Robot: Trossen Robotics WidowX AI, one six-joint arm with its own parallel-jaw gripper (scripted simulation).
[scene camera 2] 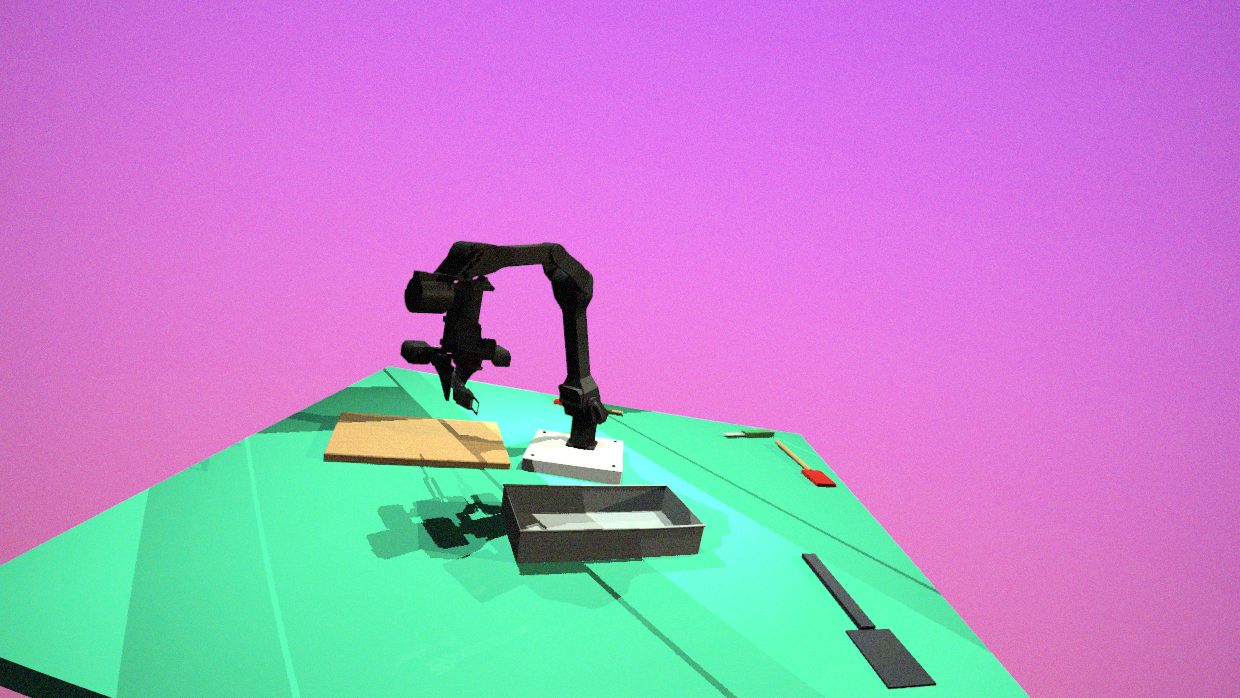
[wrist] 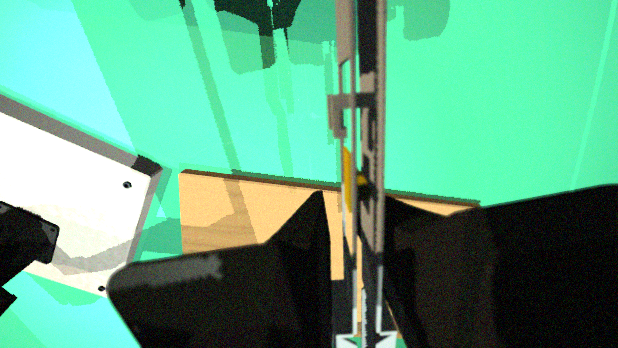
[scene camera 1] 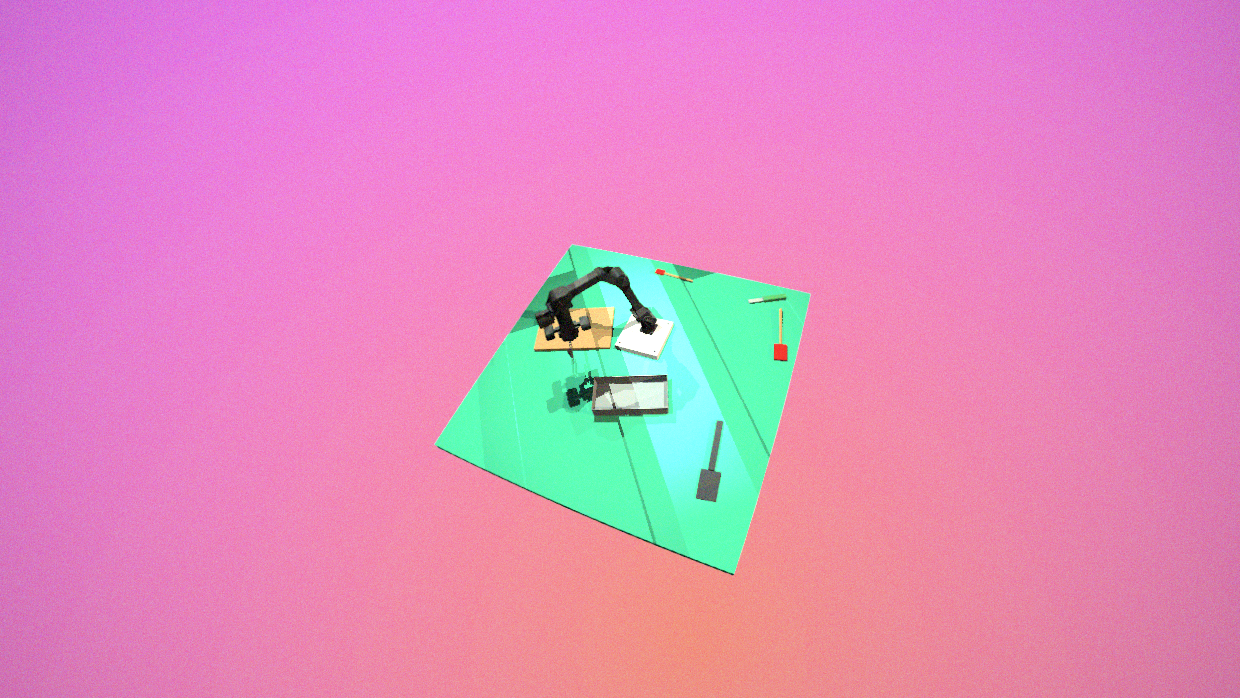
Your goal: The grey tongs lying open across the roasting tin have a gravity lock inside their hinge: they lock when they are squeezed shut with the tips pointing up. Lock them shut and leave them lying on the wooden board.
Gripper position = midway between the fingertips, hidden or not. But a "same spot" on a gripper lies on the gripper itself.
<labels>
gripper: scene camera 2; wrist; scene camera 1 571,340
same spot on gripper: (wrist: 535,265) = (scene camera 2: 448,364)
same spot on wooden board: (scene camera 1: 599,336) = (scene camera 2: 481,449)
</labels>
